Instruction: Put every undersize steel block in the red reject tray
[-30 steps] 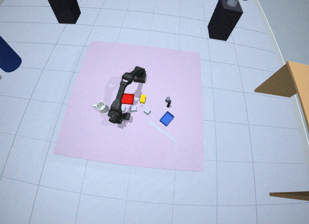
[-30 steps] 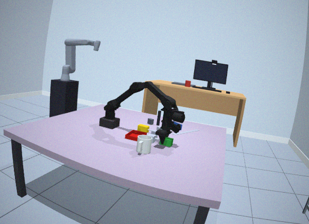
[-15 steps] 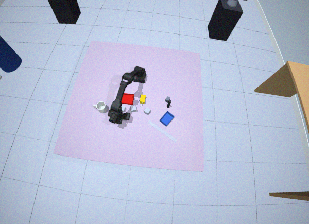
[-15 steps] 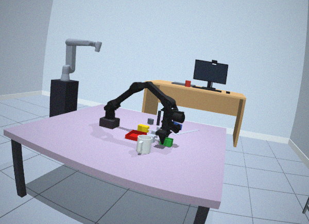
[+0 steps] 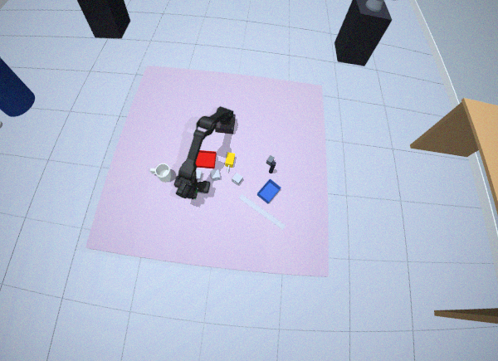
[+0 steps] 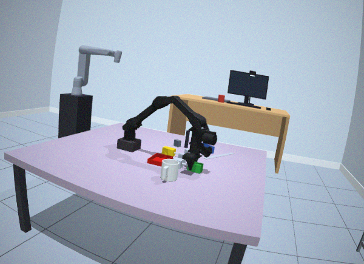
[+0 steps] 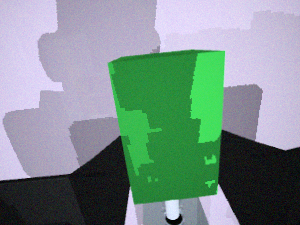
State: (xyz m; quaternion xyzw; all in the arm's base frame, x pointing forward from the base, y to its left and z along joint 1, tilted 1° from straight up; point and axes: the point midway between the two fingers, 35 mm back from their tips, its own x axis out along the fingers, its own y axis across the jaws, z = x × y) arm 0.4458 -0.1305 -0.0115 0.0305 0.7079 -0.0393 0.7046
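My gripper tip is 80 mm past the steel block, 10 mm to the right of it and 10 mm below it. The rest, counted from my gripper tip: red reject tray: 190 mm behind, 30 mm to the left; white mug: 70 mm behind, 190 mm to the right, 30 mm above; green GO gauge: 10 mm behind, 20 mm above.
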